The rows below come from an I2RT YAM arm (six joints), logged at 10 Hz.
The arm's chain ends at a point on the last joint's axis. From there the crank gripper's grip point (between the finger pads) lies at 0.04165 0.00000 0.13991 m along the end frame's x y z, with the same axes.
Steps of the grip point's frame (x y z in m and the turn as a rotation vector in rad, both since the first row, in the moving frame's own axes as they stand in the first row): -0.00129, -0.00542, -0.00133, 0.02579, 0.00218, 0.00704; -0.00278, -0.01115, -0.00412, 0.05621, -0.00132, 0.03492; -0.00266, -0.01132, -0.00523, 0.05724, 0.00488, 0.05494; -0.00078, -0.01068, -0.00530, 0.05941, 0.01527, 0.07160; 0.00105, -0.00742, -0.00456, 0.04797, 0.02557, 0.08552
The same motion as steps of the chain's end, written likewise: -0.00161, -0.00211, -0.00120, 0.02579, 0.00218, 0.00704; -0.00271, -0.00474, -0.00399, 0.05621, -0.00132, 0.03492; -0.00350, -0.00563, -0.00486, 0.05724, 0.00488, 0.05494; -0.00310, -0.00545, -0.00449, 0.05941, 0.01527, 0.07160; -0.00264, -0.00445, -0.00338, 0.04797, 0.02557, 0.08552
